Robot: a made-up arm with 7 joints. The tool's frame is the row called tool.
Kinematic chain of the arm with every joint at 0, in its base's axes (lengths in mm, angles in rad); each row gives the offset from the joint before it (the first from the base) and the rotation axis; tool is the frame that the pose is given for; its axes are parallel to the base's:
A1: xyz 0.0 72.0 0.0 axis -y
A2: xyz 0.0 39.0 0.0 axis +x
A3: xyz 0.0 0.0 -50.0 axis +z
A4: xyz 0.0 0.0 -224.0 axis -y
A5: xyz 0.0 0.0 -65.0 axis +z
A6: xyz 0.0 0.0 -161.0 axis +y
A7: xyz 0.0 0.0 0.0 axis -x
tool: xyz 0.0 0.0 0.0
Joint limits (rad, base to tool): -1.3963..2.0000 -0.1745..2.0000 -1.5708..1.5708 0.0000..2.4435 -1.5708..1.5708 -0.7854..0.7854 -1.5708..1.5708
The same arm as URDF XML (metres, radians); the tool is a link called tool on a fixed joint. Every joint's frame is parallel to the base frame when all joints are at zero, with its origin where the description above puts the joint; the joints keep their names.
<robot name="arm">
  <joint name="A1" type="revolute">
    <parent link="base"/>
    <child link="link1"/>
    <origin xyz="0 0.072 0" rpy="0 0 0"/>
    <axis xyz="0 -1 0"/>
    <limit lower="-1.3963" upper="2"/>
  </joint>
  <joint name="A2" type="revolute">
    <parent link="link1"/>
    <child link="link2"/>
    <origin xyz="0 0.039 0" rpy="0 0 0"/>
    <axis xyz="1 0 0"/>
    <limit lower="-0.1745" upper="2"/>
  </joint>
  <joint name="A3" type="revolute">
    <parent link="link2"/>
    <child link="link3"/>
    <origin xyz="0 0 -0.05" rpy="0 0 0"/>
    <axis xyz="0 0 1"/>
    <limit lower="-1.5708" upper="1.5708"/>
  </joint>
  <joint name="A4" type="revolute">
    <parent link="link3"/>
    <child link="link4"/>
    <origin xyz="0 0 -0.224" rpy="0 0 0"/>
    <axis xyz="0 -1 0"/>
    <limit lower="0" upper="2.4435"/>
  </joint>
  <joint name="A5" type="revolute">
    <parent link="link4"/>
    <child link="link5"/>
    <origin xyz="0 0 -0.065" rpy="0 0 0"/>
    <axis xyz="0 0 1"/>
    <limit lower="-1.5708" upper="1.5708"/>
  </joint>
  <joint name="A6" type="revolute">
    <parent link="link5"/>
    <child link="link6"/>
    <origin xyz="0 0 -0.161" rpy="0 0 0"/>
    <axis xyz="0 1 0"/>
    <limit lower="-0.7854" upper="0.7854"/>
  </joint>
  <joint name="A7" type="revolute">
    <parent link="link6"/>
    <child link="link7"/>
    <origin xyz="0 0 0" rpy="0 0 0"/>
    <axis xyz="-1 0 0"/>
    <limit lower="-1.5708" upper="1.5708"/>
  </joint>
  <joint name="tool_fixed" type="fixed">
    <parent link="link7"/>
    <child link="tool"/>
    <origin xyz="0 0 0" rpy="0 0 0"/>
  </joint>
  <link name="base"/>
  <link name="link1"/>
  <link name="link2"/>
  <link name="link3"/>
  <link name="link4"/>
  <link name="link5"/>
  <link name="link6"/>
  <link name="link7"/>
  <link name="tool"/>
</robot>

